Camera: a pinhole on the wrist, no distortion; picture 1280 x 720 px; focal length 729.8 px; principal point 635.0 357.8 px. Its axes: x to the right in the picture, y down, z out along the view. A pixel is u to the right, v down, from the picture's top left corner.
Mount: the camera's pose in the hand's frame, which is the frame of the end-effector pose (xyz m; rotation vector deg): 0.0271 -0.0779 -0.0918 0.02 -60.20 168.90
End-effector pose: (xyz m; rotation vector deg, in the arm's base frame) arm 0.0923 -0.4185 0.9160 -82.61 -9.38 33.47
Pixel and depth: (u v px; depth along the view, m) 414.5 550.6 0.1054
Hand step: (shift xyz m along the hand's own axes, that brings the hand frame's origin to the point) 0.0582 -0.1665 -0.0279
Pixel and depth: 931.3 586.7 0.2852
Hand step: -0.0908 -0.3263 0.0730
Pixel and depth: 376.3 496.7 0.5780
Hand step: 0.2285 -0.5310 0.2855
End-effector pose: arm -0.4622 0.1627 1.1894 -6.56 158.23 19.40
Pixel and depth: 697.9 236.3 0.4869
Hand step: -0.0158 -0.3226 0.3368
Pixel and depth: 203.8 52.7 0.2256
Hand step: 0.1606 -0.1490 0.1420
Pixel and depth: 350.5 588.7 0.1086
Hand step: 0.0686 -0.1737 -0.0296
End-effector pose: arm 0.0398 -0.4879 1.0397 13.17 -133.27 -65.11
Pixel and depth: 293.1 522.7 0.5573
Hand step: 0.2846 -0.5309 0.2591
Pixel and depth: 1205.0 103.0 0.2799
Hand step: -0.1915 -0.1768 0.1877
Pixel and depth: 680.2 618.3 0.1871
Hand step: 0.0140 -0.2478 0.0109
